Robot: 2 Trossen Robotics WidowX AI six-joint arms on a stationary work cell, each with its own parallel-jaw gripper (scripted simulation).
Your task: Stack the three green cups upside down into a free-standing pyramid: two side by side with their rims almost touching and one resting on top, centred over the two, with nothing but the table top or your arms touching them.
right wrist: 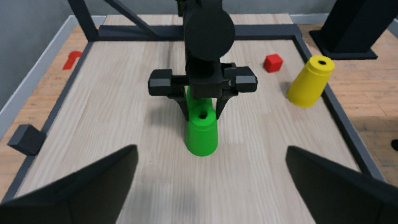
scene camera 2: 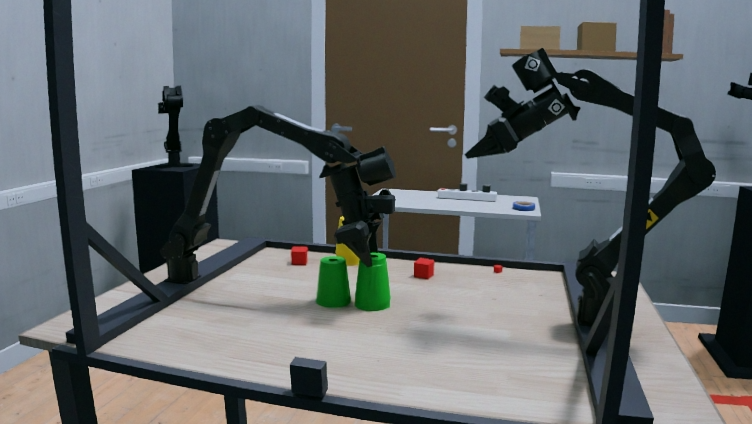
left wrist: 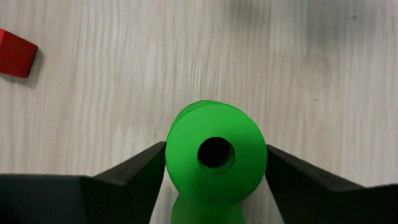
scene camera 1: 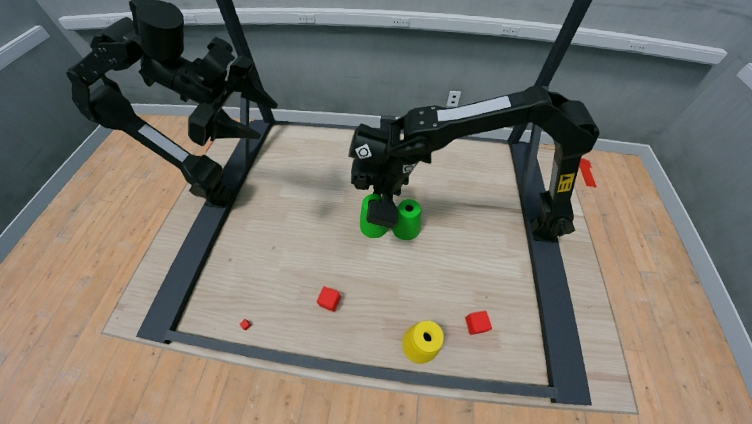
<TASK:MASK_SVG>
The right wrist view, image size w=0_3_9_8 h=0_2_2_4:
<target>my left gripper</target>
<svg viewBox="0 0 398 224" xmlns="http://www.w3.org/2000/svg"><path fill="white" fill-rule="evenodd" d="M148 79L149 95L167 96L169 99L177 101L187 121L189 121L185 86L190 86L190 96L193 99L217 98L216 120L218 120L230 98L238 96L239 93L256 92L258 79L249 66L236 67L235 62L221 63L220 58L213 61L201 60L189 51L185 40L186 75L173 75L172 69L154 69Z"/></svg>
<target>my right gripper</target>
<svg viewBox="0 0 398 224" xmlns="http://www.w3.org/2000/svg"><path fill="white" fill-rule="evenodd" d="M287 146L286 166L315 224L398 224L398 187L296 145ZM138 146L136 144L129 144L56 181L1 203L0 224L116 224L131 189L138 166Z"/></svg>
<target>yellow cup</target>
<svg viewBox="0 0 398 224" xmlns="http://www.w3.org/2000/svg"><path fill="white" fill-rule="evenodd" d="M331 59L324 56L311 57L291 84L290 90L292 94L303 101L317 100L333 72L335 64Z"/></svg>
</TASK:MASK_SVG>
